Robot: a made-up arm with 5 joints. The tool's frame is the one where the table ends. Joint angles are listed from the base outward.
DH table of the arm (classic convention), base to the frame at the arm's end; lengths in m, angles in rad. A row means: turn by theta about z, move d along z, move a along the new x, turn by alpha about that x. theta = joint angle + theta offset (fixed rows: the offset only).
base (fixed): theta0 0  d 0.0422  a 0  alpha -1.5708
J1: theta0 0  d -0.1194  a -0.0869  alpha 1.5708
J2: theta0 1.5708  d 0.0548  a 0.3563  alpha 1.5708
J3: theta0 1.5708  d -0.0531  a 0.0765  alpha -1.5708
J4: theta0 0  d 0.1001  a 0.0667  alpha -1.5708
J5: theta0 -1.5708  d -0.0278  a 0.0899  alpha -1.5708
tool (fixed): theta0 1.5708  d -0.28  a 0  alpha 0
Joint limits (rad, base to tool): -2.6..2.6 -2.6..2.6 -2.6..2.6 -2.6..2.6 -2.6..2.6
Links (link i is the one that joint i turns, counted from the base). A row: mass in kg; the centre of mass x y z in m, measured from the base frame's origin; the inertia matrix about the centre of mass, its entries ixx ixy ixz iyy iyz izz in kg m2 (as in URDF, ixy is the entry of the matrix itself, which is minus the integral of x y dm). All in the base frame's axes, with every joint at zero. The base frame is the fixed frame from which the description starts. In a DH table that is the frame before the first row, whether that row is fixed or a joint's. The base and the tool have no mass.
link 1: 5.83; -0.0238 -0.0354 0.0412; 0.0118 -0.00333 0 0.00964 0 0.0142
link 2: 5.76; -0.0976 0.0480 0.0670; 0.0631 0 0 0.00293 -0.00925 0.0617
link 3: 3.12; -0.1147 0.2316 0.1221; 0.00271 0 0.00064 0.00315 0 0.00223
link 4: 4.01; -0.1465 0.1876 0.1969; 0.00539 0 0 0.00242 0.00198 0.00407
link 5: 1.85; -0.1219 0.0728 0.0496; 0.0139 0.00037 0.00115 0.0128 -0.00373 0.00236
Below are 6 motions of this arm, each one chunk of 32 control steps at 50 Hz.
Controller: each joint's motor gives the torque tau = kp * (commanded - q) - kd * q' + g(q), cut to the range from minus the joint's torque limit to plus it. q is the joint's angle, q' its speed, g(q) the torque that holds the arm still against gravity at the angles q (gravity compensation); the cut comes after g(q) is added. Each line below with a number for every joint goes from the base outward.
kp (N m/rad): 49 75 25 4.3 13
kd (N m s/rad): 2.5 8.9 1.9 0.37 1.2
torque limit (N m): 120 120 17 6.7 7.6
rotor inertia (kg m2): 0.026 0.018 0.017 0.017 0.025
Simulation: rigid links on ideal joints. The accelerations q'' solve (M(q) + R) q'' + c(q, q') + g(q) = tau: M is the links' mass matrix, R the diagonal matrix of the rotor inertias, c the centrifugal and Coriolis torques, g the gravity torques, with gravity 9.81 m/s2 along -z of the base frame. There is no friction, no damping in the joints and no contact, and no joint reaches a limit. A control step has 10 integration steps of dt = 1/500 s. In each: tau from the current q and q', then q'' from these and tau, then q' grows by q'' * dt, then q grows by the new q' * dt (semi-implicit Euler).
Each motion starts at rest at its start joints. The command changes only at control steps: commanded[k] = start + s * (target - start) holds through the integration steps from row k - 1 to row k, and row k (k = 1, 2, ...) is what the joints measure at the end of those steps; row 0 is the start. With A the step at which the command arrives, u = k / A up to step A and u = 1 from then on. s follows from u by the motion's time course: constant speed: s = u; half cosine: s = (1 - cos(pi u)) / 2; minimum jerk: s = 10 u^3 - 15 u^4 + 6 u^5; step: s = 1 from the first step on.
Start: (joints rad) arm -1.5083 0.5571 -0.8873 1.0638 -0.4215
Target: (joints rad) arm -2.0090 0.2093 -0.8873 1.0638 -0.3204
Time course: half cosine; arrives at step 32
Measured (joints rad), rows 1 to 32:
1: -1.5083 0.5571 -0.8873 1.0638 -0.4215
2: -1.5084 0.5570 -0.8872 1.0638 -0.4214
3: -1.5086 0.5568 -0.8869 1.0639 -0.4213
4: -1.5092 0.5564 -0.8865 1.0640 -0.4210
5: -1.5102 0.5556 -0.8857 1.0642 -0.4204
6: -1.5119 0.5543 -0.8846 1.0645 -0.4195
7: -1.5144 0.5524 -0.8833 1.0649 -0.4182
8: -1.5179 0.5497 -0.8816 1.0653 -0.4165
9: -1.5228 0.5461 -0.8798 1.0658 -0.4142
10: -1.5291 0.5415 -0.8778 1.0664 -0.4114
11: -1.5371 0.5358 -0.8757 1.0670 -0.4081
12: -1.5471 0.5289 -0.8737 1.0676 -0.4042
13: -1.5591 0.5207 -0.8718 1.0681 -0.3999
14: -1.5734 0.5112 -0.8702 1.0685 -0.3952
15: -1.5902 0.5004 -0.8688 1.0688 -0.3901
16: -1.6095 0.4884 -0.8679 1.0689 -0.3848
17: -1.6315 0.4752 -0.8674 1.0687 -0.3793
18: -1.6561 0.4610 -0.8675 1.0683 -0.3738
19: -1.6835 0.4459 -0.8682 1.0675 -0.3684
20: -1.7134 0.4300 -0.8694 1.0665 -0.3632
21: -1.7458 0.4135 -0.8713 1.0650 -0.3582
22: -1.7804 0.3968 -0.8737 1.0633 -0.3536
23: -1.8169 0.3800 -0.8767 1.0614 -0.3495
24: -1.8547 0.3634 -0.8802 1.0593 -0.3458
25: -1.8934 0.3471 -0.8842 1.0571 -0.3427
26: -1.9323 0.3315 -0.8885 1.0549 -0.3400
27: -1.9707 0.3168 -0.8930 1.0528 -0.3379
28: -2.0078 0.3031 -0.8977 1.0510 -0.3363
29: -2.0428 0.2906 -0.9024 1.0495 -0.3352
30: -2.0749 0.2794 -0.9070 1.0485 -0.3345
31: -2.1034 0.2695 -0.9114 1.0480 -0.3342
32: -2.1275 0.2611 -0.9155 1.0481 -0.3343

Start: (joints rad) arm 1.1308 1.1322 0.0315 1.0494 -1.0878
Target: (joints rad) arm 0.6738 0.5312 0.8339 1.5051 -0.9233
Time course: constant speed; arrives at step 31
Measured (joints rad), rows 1 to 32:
1: 1.1307 1.1319 0.0332 1.0490 -1.0880
2: 1.1304 1.1309 0.0386 1.0479 -1.0886
3: 1.1296 1.1288 0.0483 1.0467 -1.0896
4: 1.1283 1.1255 0.0621 1.0460 -1.0909
5: 1.1264 1.1207 0.0796 1.0465 -1.0922
6: 1.1237 1.1143 0.1000 1.0490 -1.0934
7: 1.1201 1.1064 0.1226 1.0538 -1.0944
8: 1.1155 1.0967 0.1467 1.0614 -1.0950
9: 1.1098 1.0854 0.1716 1.0717 -1.0950
10: 1.1030 1.0725 0.1971 1.0848 -1.0944
11: 1.0949 1.0580 0.2227 1.1004 -1.0931
12: 1.0854 1.0420 0.2482 1.1182 -1.0909
13: 1.0745 1.0246 0.2735 1.1378 -1.0879
14: 1.0622 1.0059 0.2985 1.1586 -1.0839
15: 1.0483 0.9862 0.3233 1.1802 -1.0790
16: 1.0328 0.9655 0.3478 1.2022 -1.0731
17: 1.0158 0.9439 0.3721 1.2239 -1.0664
18: 0.9972 0.9217 0.3964 1.2452 -1.0588
19: 0.9770 0.8991 0.4207 1.2656 -1.0505
20: 0.9554 0.8761 0.4452 1.2850 -1.0415
21: 0.9323 0.8530 0.4699 1.3031 -1.0320
22: 0.9079 0.8299 0.4949 1.3199 -1.0222
23: 0.8822 0.8070 0.5204 1.3354 -1.0121
24: 0.8555 0.7843 0.5463 1.3496 -1.0019
25: 0.8279 0.7620 0.5728 1.3627 -0.9918
26: 0.7996 0.7401 0.5998 1.3748 -0.9818
27: 0.7708 0.7188 0.6275 1.3862 -0.9720
28: 0.7417 0.6981 0.6557 1.3970 -0.9626
29: 0.7127 0.6779 0.6844 1.4075 -0.9536
30: 0.6839 0.6583 0.7136 1.4179 -0.9450
31: 0.6555 0.6393 0.7431 1.4283 -0.9369
32: 0.6280 0.6211 0.7712 1.4394 -0.9288

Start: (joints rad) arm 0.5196 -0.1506 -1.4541 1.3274 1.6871
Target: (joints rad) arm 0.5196 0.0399 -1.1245 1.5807 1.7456
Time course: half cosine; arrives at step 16
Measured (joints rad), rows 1 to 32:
1: 0.5196 -0.1506 -1.4540 1.3273 1.6872
2: 0.5197 -0.1505 -1.4535 1.3268 1.6875
3: 0.5200 -0.1502 -1.4520 1.3254 1.6883
4: 0.5205 -0.1496 -1.4490 1.3229 1.6899
5: 0.5216 -0.1486 -1.4441 1.3190 1.6924
6: 0.5231 -0.1468 -1.4367 1.3138 1.6959
7: 0.5252 -0.1442 -1.4265 1.3075 1.7003
8: 0.5279 -0.1406 -1.4135 1.3007 1.7055
9: 0.5312 -0.1360 -1.3976 1.2938 1.7112
10: 0.5350 -0.1301 -1.3790 1.2876 1.7171
11: 0.5392 -0.1230 -1.3581 1.2829 1.7229
12: 0.5435 -0.1146 -1.3352 1.2804 1.7283
13: 0.5478 -0.1051 -1.3110 1.2809 1.7328
14: 0.5520 -0.0946 -1.2862 1.2851 1.7362
15: 0.5556 -0.0832 -1.2614 1.2935 1.7383
16: 0.5587 -0.0711 -1.2374 1.3066 1.7389
17: 0.5609 -0.0586 -1.2149 1.3245 1.7380
18: 0.5621 -0.0459 -1.1940 1.3470 1.7360
19: 0.5622 -0.0333 -1.1751 1.3736 1.7331
20: 0.5612 -0.0208 -1.1581 1.4035 1.7301
21: 0.5590 -0.0087 -1.1428 1.4357 1.7272
22: 0.5557 0.0029 -1.1293 1.4696 1.7249
23: 0.5514 0.0140 -1.1174 1.5041 1.7235
24: 0.5463 0.0243 -1.1071 1.5386 1.7232
25: 0.5404 0.0340 -1.0982 1.5721 1.7241
26: 0.5338 0.0428 -1.0907 1.6040 1.7261
27: 0.5269 0.0508 -1.0844 1.6339 1.7292
28: 0.5196 0.0580 -1.0794 1.6611 1.7333
29: 0.5123 0.0643 -1.0755 1.6853 1.7381
30: 0.5049 0.0698 -1.0727 1.7064 1.7436
31: 0.4978 0.0744 -1.0707 1.7242 1.7493
32: 0.4909 0.0783 -1.0697 1.7386 1.7553

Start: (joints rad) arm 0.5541 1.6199 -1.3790 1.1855 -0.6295
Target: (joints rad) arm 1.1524 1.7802 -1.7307 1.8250 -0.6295
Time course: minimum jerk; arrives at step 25
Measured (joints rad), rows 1 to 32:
1: 0.5541 1.6199 -1.3790 1.1855 -0.6295
2: 0.5541 1.6199 -1.3792 1.1856 -0.6295
3: 0.5543 1.6199 -1.3800 1.1858 -0.6296
4: 0.5546 1.6200 -1.3819 1.1863 -0.6298
5: 0.5553 1.6202 -1.3856 1.1875 -0.6302
6: 0.5566 1.6206 -1.3917 1.1897 -0.6309
7: 0.5586 1.6212 -1.4006 1.1934 -0.6319
8: 0.5616 1.6221 -1.4128 1.1992 -0.6334
9: 0.5658 1.6235 -1.4285 1.2075 -0.6355
10: 0.5714 1.6253 -1.4478 1.2190 -0.6381
11: 0.5787 1.6277 -1.4703 1.2342 -0.6412
12: 0.5879 1.6307 -1.4958 1.2535 -0.6448
13: 0.5990 1.6344 -1.5238 1.2774 -0.6489
14: 0.6123 1.6388 -1.5535 1.3059 -0.6532
15: 0.6279 1.6440 -1.5842 1.3391 -0.6577
16: 0.6457 1.6498 -1.6150 1.3770 -0.6624
17: 0.6658 1.6563 -1.6451 1.4192 -0.6672
18: 0.6881 1.6635 -1.6737 1.4650 -0.6719
19: 0.7125 1.6712 -1.6999 1.5139 -0.6766
20: 0.7390 1.6793 -1.7231 1.5649 -0.6813
21: 0.7673 1.6878 -1.7428 1.6170 -0.6859
22: 0.7972 1.6965 -1.7585 1.6692 -0.6902
23: 0.8286 1.7054 -1.7703 1.7205 -0.6941
24: 0.8611 1.7142 -1.7781 1.7697 -0.6975
25: 0.8946 1.7230 -1.7822 1.8161 -0.7000
26: 0.9288 1.7316 -1.7831 1.8590 -0.7013
27: 0.9636 1.7398 -1.7816 1.8977 -0.7011
28: 0.9987 1.7478 -1.7781 1.9319 -0.6991
29: 1.0340 1.7553 -1.7731 1.9614 -0.6954
30: 1.0692 1.7623 -1.7670 1.9861 -0.6899
31: 1.1042 1.7687 -1.7601 2.0060 -0.6826
32: 1.1387 1.7746 -1.7525 2.0213 -0.6737

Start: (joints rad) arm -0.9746 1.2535 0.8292 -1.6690 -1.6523
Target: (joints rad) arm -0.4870 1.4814 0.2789 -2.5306 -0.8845
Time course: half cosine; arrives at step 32
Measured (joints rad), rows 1 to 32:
1: -0.9746 1.2535 0.8291 -1.6691 -1.6523
2: -0.9746 1.2535 0.8288 -1.6695 -1.6520
3: -0.9745 1.2536 0.8277 -1.6708 -1.6514
4: -0.9742 1.2537 0.8256 -1.6735 -1.6500
5: -0.9737 1.2540 0.8221 -1.6780 -1.6474
6: -0.9730 1.2544 0.8167 -1.6851 -1.6435
7: -0.9717 1.2551 0.8093 -1.6951 -1.6376
8: -0.9699 1.2562 0.7995 -1.7083 -1.6297
9: -0.9674 1.2577 0.7873 -1.7252 -1.6193
10: -0.9641 1.2597 0.7725 -1.7456 -1.6062
11: -0.9599 1.2624 0.7553 -1.7697 -1.5904
12: -0.9547 1.2657 0.7355 -1.7971 -1.5716
13: -0.9483 1.2698 0.7135 -1.8277 -1.5500
14: -0.9407 1.2747 0.6894 -1.8608 -1.5255
15: -0.9318 1.2806 0.6636 -1.8959 -1.4983
16: -0.9215 1.2873 0.6364 -1.9325 -1.4687
17: -0.9098 1.2951 0.6082 -1.9698 -1.4367
18: -0.8967 1.3038 0.5796 -2.0073 -1.4029
19: -0.8820 1.3135 0.5509 -2.0445 -1.3676
20: -0.8658 1.3241 0.5225 -2.0811 -1.3310
21: -0.8481 1.3355 0.4947 -2.1169 -1.2937
22: -0.8288 1.3477 0.4678 -2.1518 -1.2560
23: -0.8079 1.3604 0.4419 -2.1857 -1.2183
24: -0.7855 1.3736 0.4174 -2.2187 -1.1811
25: -0.7616 1.3870 0.3942 -2.2507 -1.1447
26: -0.7363 1.4006 0.3726 -2.2819 -1.1095
27: -0.7097 1.4141 0.3527 -2.3123 -1.0758
28: -0.6819 1.4273 0.3346 -2.3418 -1.0441
29: -0.6531 1.4400 0.3185 -2.3703 -1.0146
30: -0.6234 1.4521 0.3044 -2.3978 -0.9876
31: -0.5930 1.4633 0.2926 -2.4241 -0.9634
32: -0.5622 1.4736 0.2831 -2.4489 -0.9422

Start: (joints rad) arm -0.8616 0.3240 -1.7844 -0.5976 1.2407
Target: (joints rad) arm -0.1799 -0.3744 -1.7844 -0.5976 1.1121
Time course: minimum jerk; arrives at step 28
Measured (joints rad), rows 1 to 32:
1: -0.8616 0.3240 -1.7844 -0.5976 1.2407
2: -0.8616 0.3240 -1.7845 -0.5975 1.2406
3: -0.8614 0.3239 -1.7847 -0.5972 1.2403
4: -0.8610 0.3237 -1.7852 -0.5965 1.2395
5: -0.8601 0.3232 -1.7863 -0.5949 1.2379
6: -0.8585 0.3223 -1.7880 -0.5921 1.2352
7: -0.8560 0.3208 -1.7907 -0.5876 1.2313
8: -0.8520 0.3184 -1.7943 -0.5811 1.2259
9: -0.8464 0.3149 -1.7990 -0.5721 1.2189
10: -0.8387 0.3100 -1.8048 -0.5605 1.2104
11: -0.8286 0.3036 -1.8117 -0.5462 1.2005
12: -0.8155 0.2953 -1.8194 -0.5295 1.1895
13: -0.7992 0.2850 -1.8277 -0.5107 1.1779
14: -0.7792 0.2726 -1.8364 -0.4904 1.1659
15: -0.7551 0.2581 -1.8450 -0.4692 1.1543
16: -0.7264 0.2413 -1.8530 -0.4478 1.1435
17: -0.6928 0.2223 -1.8598 -0.4271 1.1341
18: -0.6540 0.2013 -1.8647 -0.4078 1.1265
19: -0.6097 0.1784 -1.8671 -0.3904 1.1212
20: -0.5599 0.1539 -1.8660 -0.3755 1.1185
21: -0.5048 0.1279 -1.8607 -0.3633 1.1184
22: -0.4450 0.1008 -1.8505 -0.3540 1.1211
23: -0.3816 0.0725 -1.8348 -0.3478 1.1263
24: -0.3162 0.0432 -1.8134 -0.3450 1.1337
25: -0.2507 0.0126 -1.7868 -0.3461 1.1429
26: -0.1877 -0.0196 -1.7558 -0.3519 1.1533
27: -0.1300 -0.0538 -1.7224 -0.3636 1.1643
28: -0.0806 -0.0906 -1.6890 -0.3828 1.1751
29: -0.0420 -0.1304 -1.6590 -0.4109 1.1849
30: -0.0160 -0.1734 -1.6360 -0.4486 1.1930
31: -0.0035 -0.2192 -1.6232 -0.4954 1.1986
32: -0.0031 -0.2669 -1.6230 -0.5489 1.2013

